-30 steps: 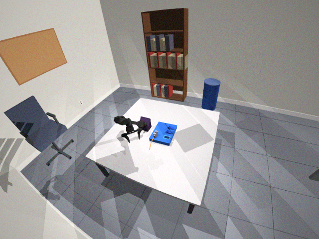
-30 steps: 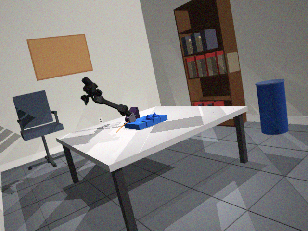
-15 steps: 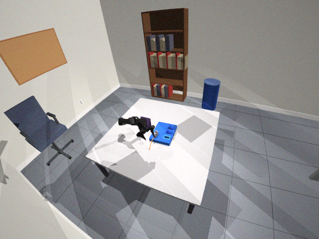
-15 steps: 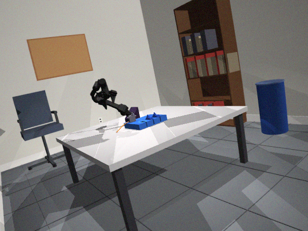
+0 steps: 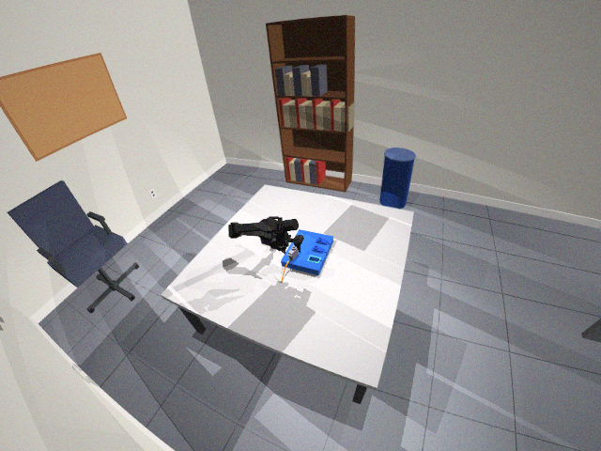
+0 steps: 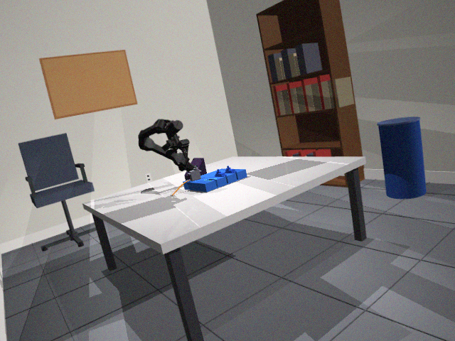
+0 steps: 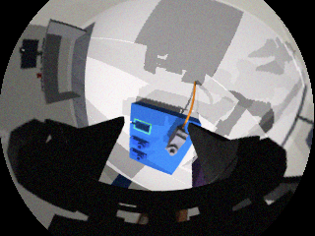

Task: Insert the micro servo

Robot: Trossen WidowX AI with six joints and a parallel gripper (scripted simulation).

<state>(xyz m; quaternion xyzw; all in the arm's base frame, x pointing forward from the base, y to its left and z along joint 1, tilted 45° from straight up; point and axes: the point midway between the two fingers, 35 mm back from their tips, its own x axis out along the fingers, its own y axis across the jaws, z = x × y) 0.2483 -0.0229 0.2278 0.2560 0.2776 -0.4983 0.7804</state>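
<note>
The blue deck is 50 mm behind my gripper tip, 180 mm to the left of it and 160 mm below it.
</note>
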